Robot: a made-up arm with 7 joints.
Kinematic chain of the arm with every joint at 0, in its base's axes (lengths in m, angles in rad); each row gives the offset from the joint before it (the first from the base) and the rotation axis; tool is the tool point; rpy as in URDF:
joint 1: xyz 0 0 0.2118 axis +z
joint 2: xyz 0 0 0 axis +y
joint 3: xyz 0 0 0.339 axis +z
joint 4: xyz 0.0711 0 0 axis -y
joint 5: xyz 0.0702 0 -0.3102 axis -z
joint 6: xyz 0 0 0 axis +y
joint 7: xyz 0.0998 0 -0.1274 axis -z
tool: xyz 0 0 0 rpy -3.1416 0 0
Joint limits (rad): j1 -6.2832..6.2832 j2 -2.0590..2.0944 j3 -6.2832..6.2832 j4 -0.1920..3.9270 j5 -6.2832..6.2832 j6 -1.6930..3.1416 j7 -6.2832..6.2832
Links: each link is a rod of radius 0.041 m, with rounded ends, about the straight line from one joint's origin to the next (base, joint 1, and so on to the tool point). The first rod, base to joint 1, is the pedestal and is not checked.
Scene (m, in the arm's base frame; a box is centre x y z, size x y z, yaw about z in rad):
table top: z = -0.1
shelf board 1: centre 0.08 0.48 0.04 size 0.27 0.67 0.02 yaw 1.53
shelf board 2: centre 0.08 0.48 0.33 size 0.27 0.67 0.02 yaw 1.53
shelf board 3: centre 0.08 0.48 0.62 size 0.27 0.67 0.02 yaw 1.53
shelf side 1: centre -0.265 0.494 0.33 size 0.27 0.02 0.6 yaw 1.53
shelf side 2: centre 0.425 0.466 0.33 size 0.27 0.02 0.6 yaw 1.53
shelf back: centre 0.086 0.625 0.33 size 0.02 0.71 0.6 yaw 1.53
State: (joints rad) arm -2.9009 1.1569 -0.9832 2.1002 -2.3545 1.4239 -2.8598
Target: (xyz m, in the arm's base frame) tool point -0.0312 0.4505 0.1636
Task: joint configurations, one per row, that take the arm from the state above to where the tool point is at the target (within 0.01 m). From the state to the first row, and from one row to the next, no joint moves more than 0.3 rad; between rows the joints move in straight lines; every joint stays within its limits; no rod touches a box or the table.
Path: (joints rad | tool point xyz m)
1: -2.8848 1.0194 -0.8932 1.8051 -2.1937 1.3364 -2.7529 | -0.6872 0.2480 0.3137
2: -2.8688 0.8820 -0.8032 1.5101 -2.0330 1.2488 -2.6460 | -0.6165 0.2753 0.2444
3: -2.8527 0.7445 -0.7131 1.2150 -1.8722 1.1613 -2.5391 | -0.5361 0.2589 0.1716
4: -2.8366 0.6070 -0.6231 0.9200 -1.7114 1.0738 -2.4322 | -0.4467 0.2098 0.1108
5: -2.8205 0.4696 -0.5331 0.6249 -1.5506 0.9862 -2.3253 | -0.3477 0.1442 0.0713
6: -2.8045 0.3321 -0.4431 0.3299 -1.3899 0.8987 -2.2185 | -0.2393 0.0799 0.0554
7: -2.7808 0.5909 -0.6527 0.2555 -1.5588 1.0665 -2.4322 | -0.1537 0.1609 0.0478
8: -2.7571 0.8498 -0.8623 0.1811 -1.7277 1.2344 -2.6460 | -0.0816 0.2192 0.0905
9: -2.7335 1.1086 -1.0720 0.1067 -1.8967 1.4022 -2.8598 | -0.0395 0.2484 0.1636
10: -3.0124 1.1461 -1.1346 0.3975 -1.9803 1.3522 -2.8598 | -0.0518 0.3460 0.1500
11: -3.2913 1.1836 -1.1972 0.6884 -2.0639 1.3021 -2.8598 | -0.0312 0.4505 0.1636

